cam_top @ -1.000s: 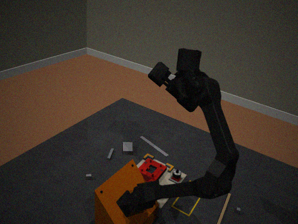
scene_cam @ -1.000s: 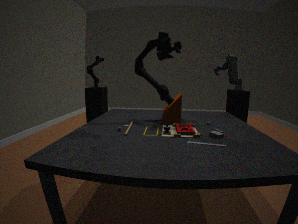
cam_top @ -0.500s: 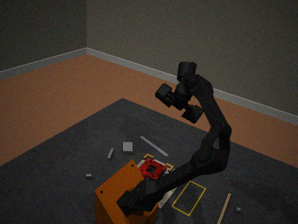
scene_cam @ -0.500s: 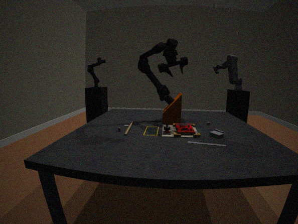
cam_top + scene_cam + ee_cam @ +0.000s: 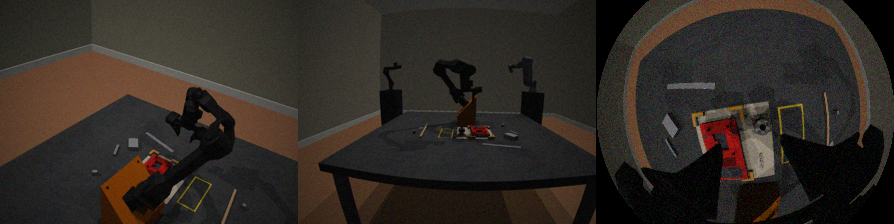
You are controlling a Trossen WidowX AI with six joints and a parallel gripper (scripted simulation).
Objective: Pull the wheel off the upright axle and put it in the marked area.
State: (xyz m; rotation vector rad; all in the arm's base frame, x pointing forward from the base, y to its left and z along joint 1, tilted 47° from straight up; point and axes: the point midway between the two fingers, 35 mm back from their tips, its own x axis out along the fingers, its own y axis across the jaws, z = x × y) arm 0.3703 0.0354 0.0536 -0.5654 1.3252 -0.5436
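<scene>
Now: the wheel 160 mm below my gripper tip, 30 mm to the right of it and 20 mm behind it. Round my gripper tip: small cube (300 mm to the left, 260 mm behind, 180 mm below); then wooden stick (280 mm to the right, 190 mm below, 110 mm behind).
</scene>
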